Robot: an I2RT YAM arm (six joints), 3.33 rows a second.
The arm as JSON. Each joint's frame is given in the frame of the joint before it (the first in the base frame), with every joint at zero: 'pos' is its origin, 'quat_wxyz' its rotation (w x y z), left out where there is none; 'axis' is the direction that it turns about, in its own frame. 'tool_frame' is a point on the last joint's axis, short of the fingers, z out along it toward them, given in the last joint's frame.
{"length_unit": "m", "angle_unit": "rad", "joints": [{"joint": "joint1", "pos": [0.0, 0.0, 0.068], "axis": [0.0, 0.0, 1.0]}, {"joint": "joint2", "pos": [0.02, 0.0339, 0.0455], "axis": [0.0, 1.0, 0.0]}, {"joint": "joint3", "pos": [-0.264, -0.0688, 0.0], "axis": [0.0, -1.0, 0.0]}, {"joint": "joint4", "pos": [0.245, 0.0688, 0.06], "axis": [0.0, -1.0, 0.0]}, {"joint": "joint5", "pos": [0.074, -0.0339, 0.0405], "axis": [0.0, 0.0, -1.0]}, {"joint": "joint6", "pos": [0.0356, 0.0, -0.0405], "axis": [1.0, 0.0, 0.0]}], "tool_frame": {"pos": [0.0, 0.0, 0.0], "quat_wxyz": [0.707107, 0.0, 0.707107, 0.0]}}
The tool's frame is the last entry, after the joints.
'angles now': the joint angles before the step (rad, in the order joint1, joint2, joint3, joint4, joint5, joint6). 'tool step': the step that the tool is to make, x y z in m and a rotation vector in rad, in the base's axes. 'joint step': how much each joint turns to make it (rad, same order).
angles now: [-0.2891 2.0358 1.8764 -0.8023 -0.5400 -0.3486]
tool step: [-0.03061 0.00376 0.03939 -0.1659 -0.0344 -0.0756]
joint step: [0.0003 -0.1423 -0.0510 -0.0250 0.1649 -0.0318]
